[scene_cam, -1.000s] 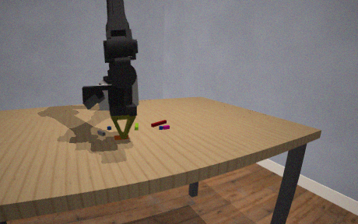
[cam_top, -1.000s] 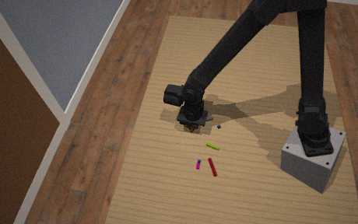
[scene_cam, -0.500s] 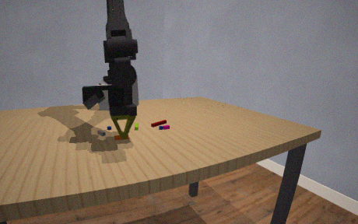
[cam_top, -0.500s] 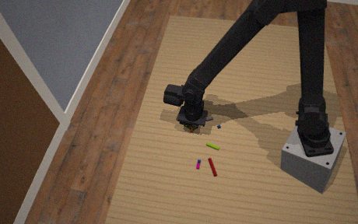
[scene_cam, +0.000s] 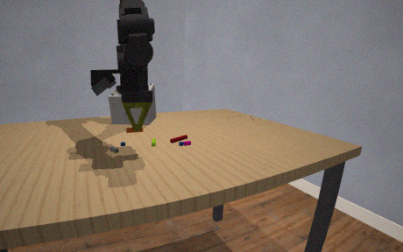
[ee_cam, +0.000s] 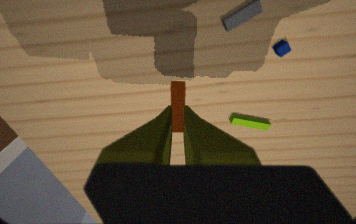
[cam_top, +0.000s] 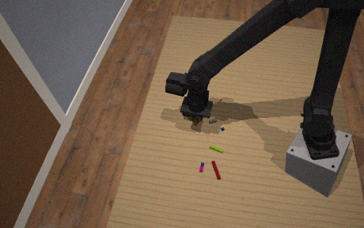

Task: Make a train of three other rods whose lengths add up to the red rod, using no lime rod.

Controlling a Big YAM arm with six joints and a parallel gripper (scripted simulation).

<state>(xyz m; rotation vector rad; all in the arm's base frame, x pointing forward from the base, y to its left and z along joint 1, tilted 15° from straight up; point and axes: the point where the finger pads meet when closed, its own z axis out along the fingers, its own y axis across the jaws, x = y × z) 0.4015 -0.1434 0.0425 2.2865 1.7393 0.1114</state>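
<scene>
The magenta rod lies 16 cm to the left of my hand, 7 cm below it and 1 cm behind it. From my hand the other things lie so: orange rod 1 cm to the right, 1 cm below; lime rod 8 cm to the left, 7 cm below, 7 cm behind; grey rod 7 cm below, 7 cm behind, 4 cm to the right.
</scene>
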